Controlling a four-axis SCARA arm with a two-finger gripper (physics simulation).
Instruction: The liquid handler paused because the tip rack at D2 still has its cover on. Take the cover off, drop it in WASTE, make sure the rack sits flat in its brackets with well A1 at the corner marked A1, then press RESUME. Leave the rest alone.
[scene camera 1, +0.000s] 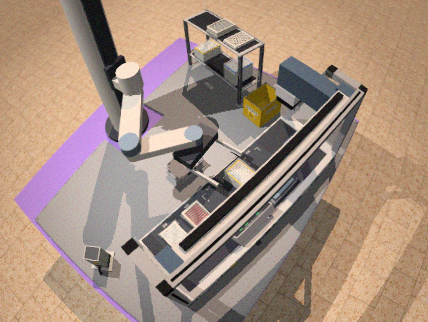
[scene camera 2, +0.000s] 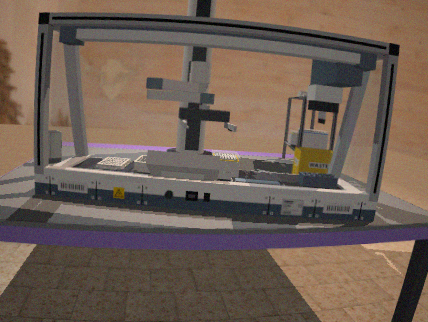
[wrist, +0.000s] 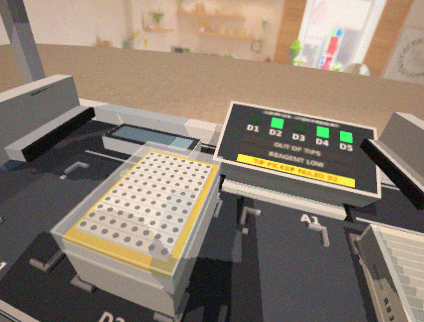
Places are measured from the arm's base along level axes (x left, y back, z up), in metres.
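Where they show: gripper, fingertip midpoint: (scene camera 1: 230, 169) (scene camera 2: 210, 127) (wrist: 228, 110).
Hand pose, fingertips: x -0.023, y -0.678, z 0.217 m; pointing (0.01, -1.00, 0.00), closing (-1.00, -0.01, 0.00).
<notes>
After its pixels a point has its place.
The D2 tip rack (scene camera 1: 240, 173) @[z 0.135, x 0.022, y -0.698 m] (scene camera 2: 226, 156) (wrist: 145, 200) @[z 0.135, x 0.031, y -0.688 m] has white tips in a yellow frame. Its clear cover (wrist: 67, 243) @[z 0.127, x 0.071, y -0.647 m] is on. The rack looks level between its corner brackets; its own A1 mark is hidden. My gripper (scene camera 1: 223, 165) @[z 0.217, x -0.023, y -0.678 m] (scene camera 2: 207, 126) @[z 0.217, x -0.023, y -0.678 m] (wrist: 228, 110) @[z 0.217, x -0.023, y -0.678 m] is open and empty, above and beside the rack, its fingers at both sides of the wrist view. The control panel (scene camera 1: 255, 225) (wrist: 297, 150) @[z 0.127, x -0.117, y -0.811 m] shows green D2, D4 and D5 lamps and a yellow line, "TIP PICKUP FAILED D2". RESUME cannot be made out. The yellow WASTE bin (scene camera 1: 262, 107) @[z 0.018, x 0.473, y -0.552 m] (scene camera 2: 310, 162) stands open-topped behind the deck.
A red rack (scene camera 1: 196, 214) @[z 0.091, x -0.213, y -0.644 m] and a white plate (scene camera 1: 173, 234) (scene camera 2: 115, 162) sit on the deck. A ribbed white item (wrist: 402, 265) @[z 0.087, x -0.202, y -0.691 m] is right of D3. A blue-topped tray (wrist: 152, 136) @[z 0.087, x 0.092, y -0.871 m] lies behind the D2 rack. The gantry beam (scene camera 2: 215, 41) @[z 0.455, x -0.076, y -0.924 m] spans above. A shelf (scene camera 1: 240, 82) @[z 0.188, x 0.421, y -0.443 m] stands behind.
</notes>
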